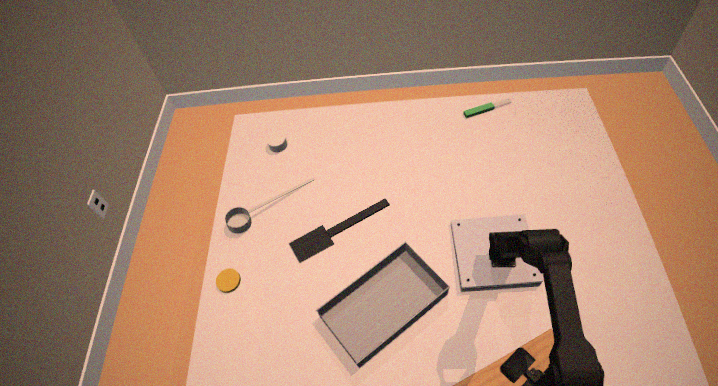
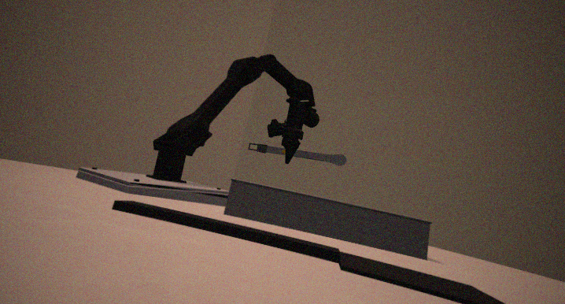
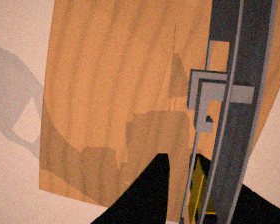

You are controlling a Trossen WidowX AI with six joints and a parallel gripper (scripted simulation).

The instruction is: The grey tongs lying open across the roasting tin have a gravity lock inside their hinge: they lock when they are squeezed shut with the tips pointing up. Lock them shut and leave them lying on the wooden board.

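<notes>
My gripper tip is 4 cm below the yellow slider, 1 cm to the left of it and 1 cm past it. Also, from my gripper tip: grey roasting tin 33 cm ahead, 25 cm to the right, 13 cm below; then wooden board 15 cm below; then black spatula 49 cm ahead, 47 cm to the right, 15 cm below.
</notes>
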